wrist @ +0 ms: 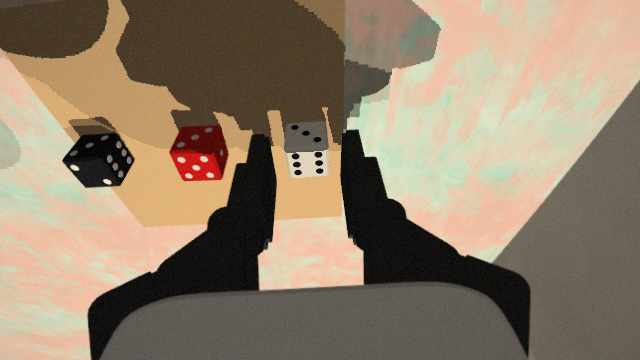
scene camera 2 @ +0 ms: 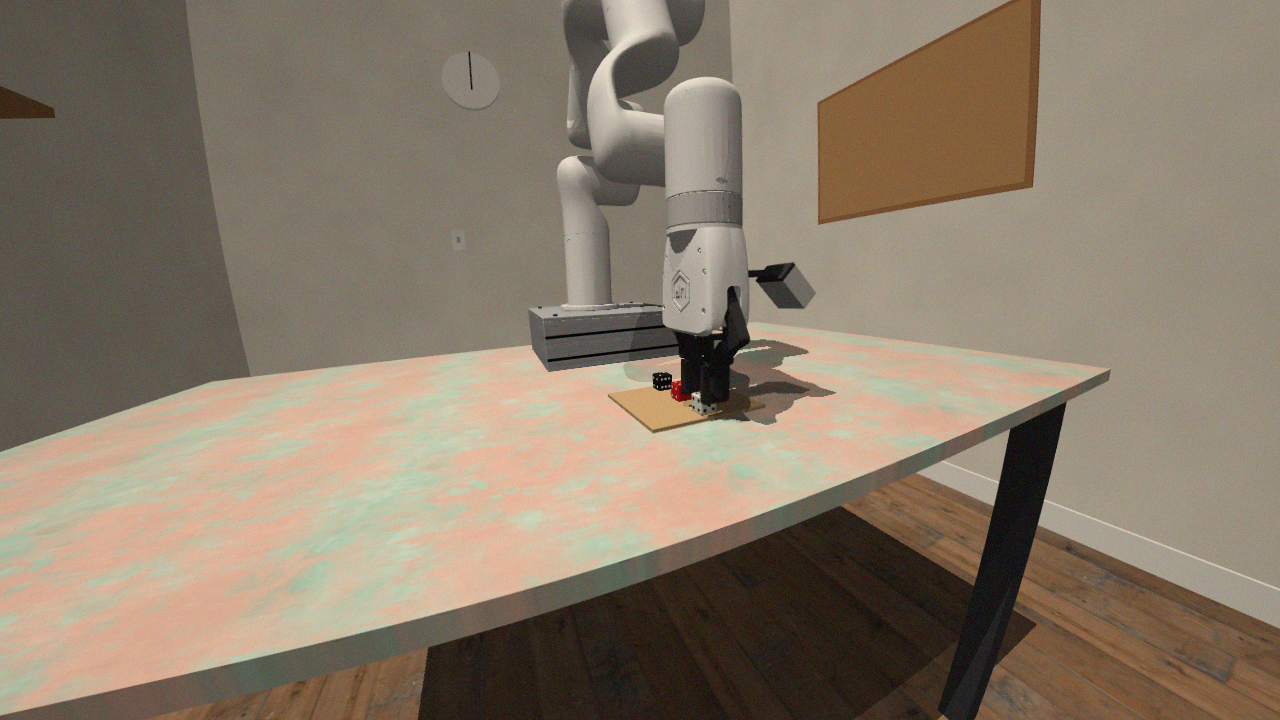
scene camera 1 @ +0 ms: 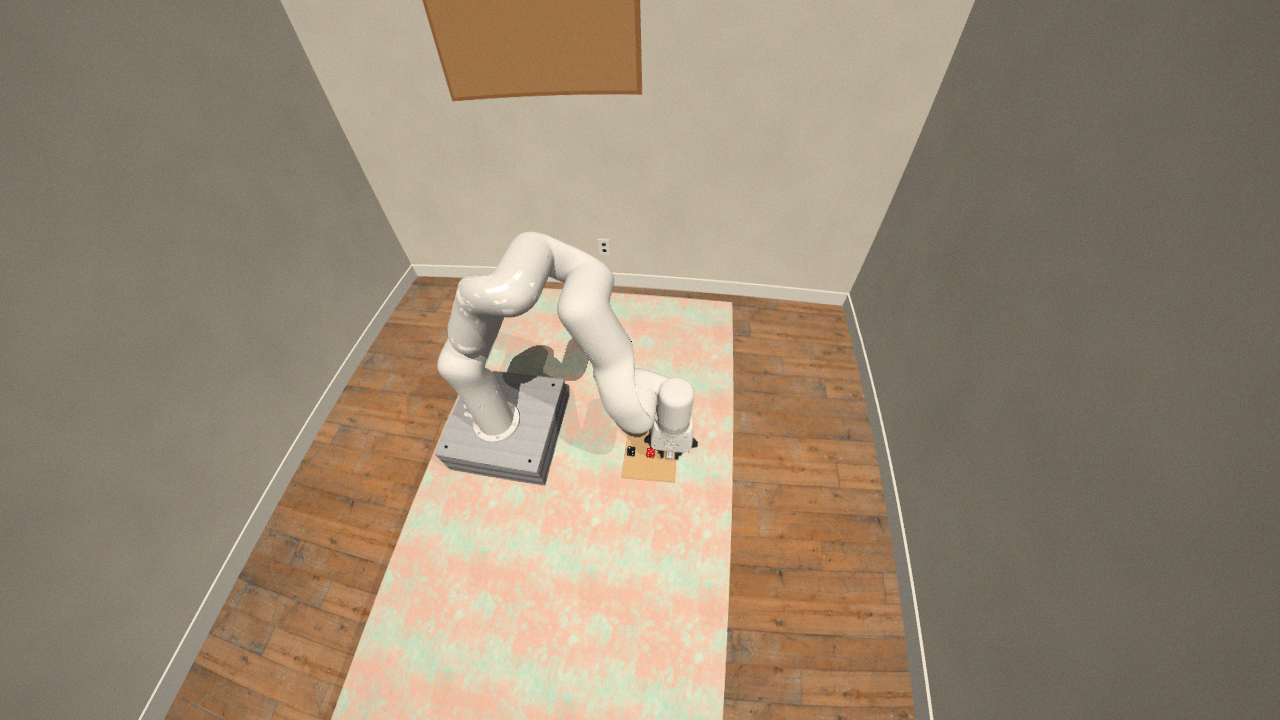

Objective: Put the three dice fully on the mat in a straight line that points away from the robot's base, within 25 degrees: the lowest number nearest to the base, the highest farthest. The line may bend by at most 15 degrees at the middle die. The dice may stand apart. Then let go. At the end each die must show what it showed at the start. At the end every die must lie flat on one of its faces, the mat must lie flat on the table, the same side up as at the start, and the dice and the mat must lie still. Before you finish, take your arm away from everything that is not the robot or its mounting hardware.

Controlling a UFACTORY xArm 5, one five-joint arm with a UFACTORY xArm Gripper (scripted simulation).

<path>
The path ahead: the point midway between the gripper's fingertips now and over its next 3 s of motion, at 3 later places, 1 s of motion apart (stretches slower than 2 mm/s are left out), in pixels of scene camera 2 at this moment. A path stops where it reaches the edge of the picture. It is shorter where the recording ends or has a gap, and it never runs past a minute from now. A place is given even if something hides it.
The gripper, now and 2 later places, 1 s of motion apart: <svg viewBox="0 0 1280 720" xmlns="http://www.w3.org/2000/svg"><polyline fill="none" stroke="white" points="704,397 702,319 701,251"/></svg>
</path>
